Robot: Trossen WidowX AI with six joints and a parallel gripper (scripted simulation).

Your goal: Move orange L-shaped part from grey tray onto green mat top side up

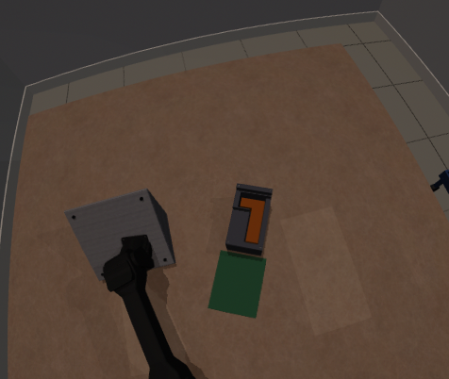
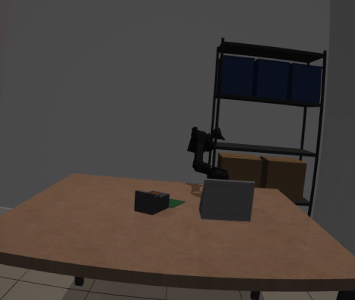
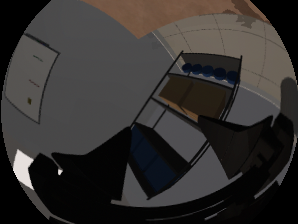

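The orange L-shaped part is 31 cm ahead of my gripper tip, 72 cm to the left of it and 21 cm below it. Also, from my gripper tip: green mat: 25 cm ahead, 56 cm to the left, 27 cm below.
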